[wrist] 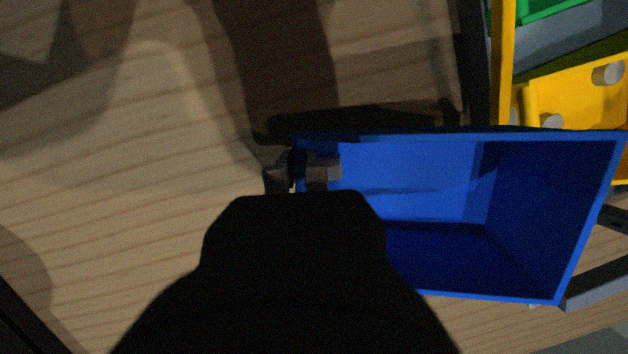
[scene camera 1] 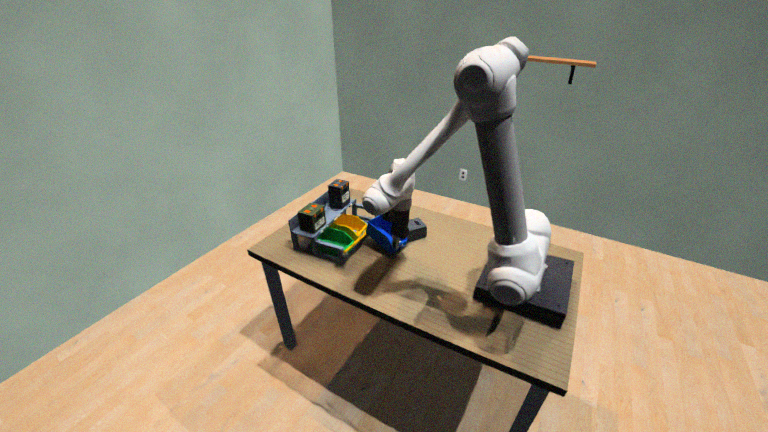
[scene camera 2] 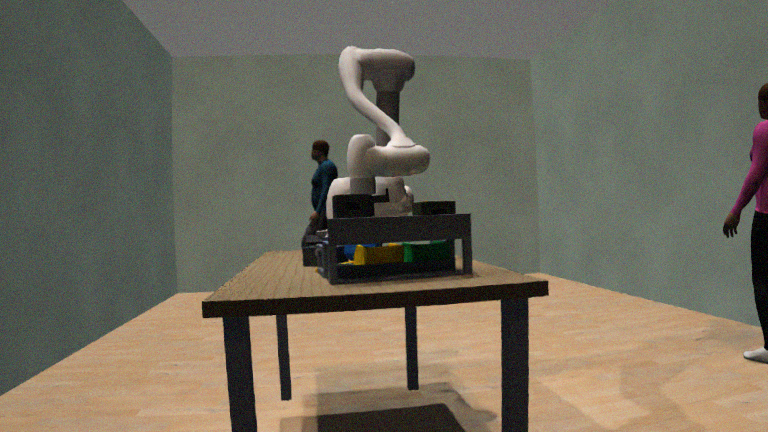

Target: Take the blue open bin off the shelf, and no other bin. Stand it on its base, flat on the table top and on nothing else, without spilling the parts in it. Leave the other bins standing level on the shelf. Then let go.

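Places are measured from the arm's base along level axes (x ahead, y left, z up), in centimetres.
Pixels of known places: gripper, fingertip midpoint: [wrist: 299,161] [scene camera 1: 395,248].
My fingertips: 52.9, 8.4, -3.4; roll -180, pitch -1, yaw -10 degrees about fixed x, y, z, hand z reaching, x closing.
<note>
Ahead of a thing's pixels: the offset from my fingertips to its top centre, as dx, dy, dz. "spot": to the spot under its first point. Level surfaces: height alone.
The blue open bin [scene camera 1: 380,231] [scene camera 2: 351,251] [wrist: 425,175] is beside the yellow bin, its front end tilted down in scene camera 1. My gripper [scene camera 1: 398,243] [wrist: 299,161] is shut on the bin's front wall, with one finger inside. A light grey part {+2.0, -1.4, +0.1} [wrist: 334,168] shows inside beside that finger, partly hidden. The yellow bin {+28.7, -0.9, +4.9} [scene camera 1: 351,221] [scene camera 2: 380,254] [wrist: 580,95] and green bin {+26.2, +12.9, +4.9} [scene camera 1: 337,239] [scene camera 2: 429,251] [wrist: 522,10] sit on the shelf {spot: +35.8, +1.6, +7.0} [scene camera 1: 331,214] [scene camera 2: 397,228]. I cannot tell whether the blue bin's underside touches the shelf.
Two dark boxes {+35.8, +14.3, +16.7} [scene camera 1: 311,218] {spot: +35.7, -4.7, +15.8} [scene camera 1: 338,193] stand on the shelf's upper board. A dark grey block {+1.3, -16.4, +3.3} [scene camera 1: 418,229] [scene camera 2: 310,255] lies on the table {dz -3.2} [scene camera 1: 456,257] behind my gripper. The arm's black base plate [scene camera 1: 555,284] is at the table's other end. Two people [scene camera 2: 322,177] [scene camera 2: 761,166] stand away from the table.
</note>
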